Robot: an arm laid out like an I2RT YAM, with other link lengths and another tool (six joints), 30 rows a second.
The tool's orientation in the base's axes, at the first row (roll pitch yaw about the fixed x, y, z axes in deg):
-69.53 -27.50 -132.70
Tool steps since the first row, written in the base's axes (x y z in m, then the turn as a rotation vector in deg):
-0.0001 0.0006 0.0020 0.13 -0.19 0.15
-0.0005 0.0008 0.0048 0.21 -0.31 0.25
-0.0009 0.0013 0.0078 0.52 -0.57 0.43
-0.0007 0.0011 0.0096 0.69 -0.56 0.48
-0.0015 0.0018 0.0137 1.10 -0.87 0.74
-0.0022 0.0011 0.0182 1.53 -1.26 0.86
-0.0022 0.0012 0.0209 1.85 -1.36 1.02
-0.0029 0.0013 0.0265 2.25 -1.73 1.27
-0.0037 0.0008 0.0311 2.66 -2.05 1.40
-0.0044 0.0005 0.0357 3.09 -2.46 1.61
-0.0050 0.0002 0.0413 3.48 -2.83 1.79
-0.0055 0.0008 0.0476 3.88 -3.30 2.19
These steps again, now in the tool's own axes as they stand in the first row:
0.0006 -0.0020 0.0002 0.11 -0.02 0.25
0.0020 -0.0044 0.0007 0.19 -0.04 0.41
0.0033 -0.0072 0.0010 0.26 -0.06 0.84
0.0041 -0.0086 0.0019 0.17 -0.11 0.99
0.0061 -0.0123 0.0021 0.25 -0.17 1.56
0.0090 -0.0157 0.0033 0.30 -0.07 2.14
0.0102 -0.0180 0.0041 0.24 -0.16 2.50
0.0131 -0.0226 0.0052 0.36 -0.18 3.08
0.0161 -0.0262 0.0063 0.38 -0.12 3.62
0.0188 -0.0298 0.0073 0.49 -0.08 4.24
0.0219 -0.0342 0.0087 0.58 -0.04 4.79
0.0248 -0.0398 0.0100 0.83 -0.13 5.48

